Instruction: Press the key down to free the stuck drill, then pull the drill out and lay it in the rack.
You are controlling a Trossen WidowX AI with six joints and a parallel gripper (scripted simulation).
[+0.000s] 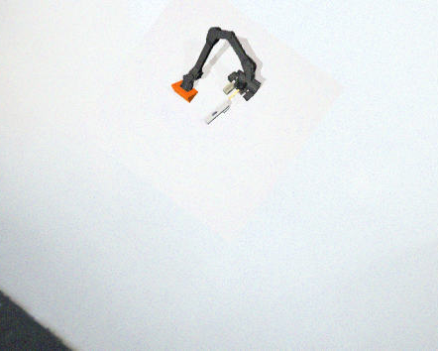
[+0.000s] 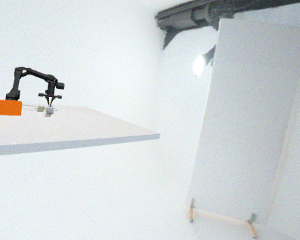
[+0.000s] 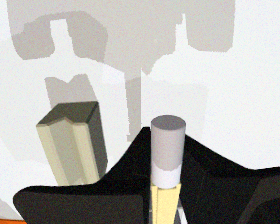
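The drill is 40 mm to the right of my gripper tip, 30 mm above it and 10 mm behind it. From my gripper tip the other things lie so: key: 220 mm to the right, 40 mm behind; then rack: 70 mm behind, 30 mm below, 20 mm to the right; then grey block: 190 mm to the right, 30 mm behind, 10 mm below.
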